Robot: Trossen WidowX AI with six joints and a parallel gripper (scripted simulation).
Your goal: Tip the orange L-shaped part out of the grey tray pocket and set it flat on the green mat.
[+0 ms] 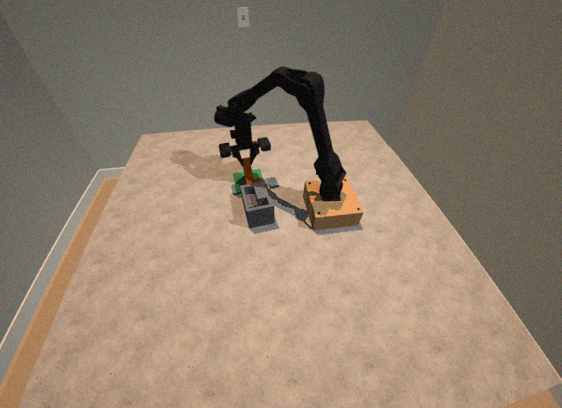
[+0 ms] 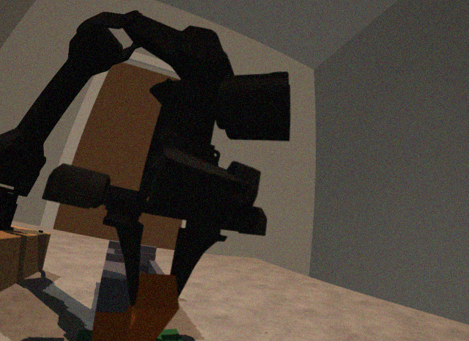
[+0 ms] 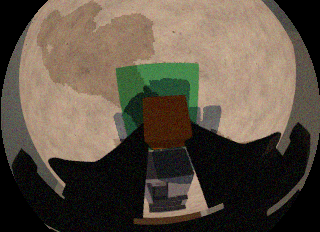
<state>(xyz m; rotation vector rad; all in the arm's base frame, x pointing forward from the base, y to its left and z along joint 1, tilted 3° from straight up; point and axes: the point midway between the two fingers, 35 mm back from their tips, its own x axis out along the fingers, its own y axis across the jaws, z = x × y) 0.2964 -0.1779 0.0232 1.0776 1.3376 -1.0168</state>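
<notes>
Right now my gripper tip is 20 mm past the orange L-shaped part, 30 mm to the right of it and 30 mm above it. Also, from my gripper tip: green mat: 10 mm behind, 20 mm to the left, 90 mm below.
</notes>
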